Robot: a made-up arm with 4 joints.
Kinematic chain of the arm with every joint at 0, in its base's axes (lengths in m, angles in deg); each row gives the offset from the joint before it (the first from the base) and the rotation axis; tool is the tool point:
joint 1: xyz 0 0 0.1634 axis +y
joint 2: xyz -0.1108 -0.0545 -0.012 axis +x
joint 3: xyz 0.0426 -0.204 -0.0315 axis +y
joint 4: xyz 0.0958 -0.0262 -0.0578 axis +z
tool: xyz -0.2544 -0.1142 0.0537
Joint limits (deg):
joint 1: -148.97..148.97
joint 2: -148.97..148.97
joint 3: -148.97..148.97
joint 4: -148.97..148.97
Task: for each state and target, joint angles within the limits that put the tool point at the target. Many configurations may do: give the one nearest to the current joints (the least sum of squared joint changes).
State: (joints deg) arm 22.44 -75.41 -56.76 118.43
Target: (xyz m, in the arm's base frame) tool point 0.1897 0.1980 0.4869
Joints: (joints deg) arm 17.23 -86.75 -63.96 127.55
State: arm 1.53 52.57 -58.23 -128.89
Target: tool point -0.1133 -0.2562 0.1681
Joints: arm -18.43 77.35 -99.93 -145.96
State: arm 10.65 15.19 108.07 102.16
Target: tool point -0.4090 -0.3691 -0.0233
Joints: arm 34.81 6.47 117.12 129.28
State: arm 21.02 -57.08 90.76 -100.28
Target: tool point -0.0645 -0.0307 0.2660
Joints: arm 21.42 -45.56 76.83 -66.27
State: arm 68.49 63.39 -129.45 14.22
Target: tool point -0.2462 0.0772 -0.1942
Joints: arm 34.09 93.24 -128.02 21.27
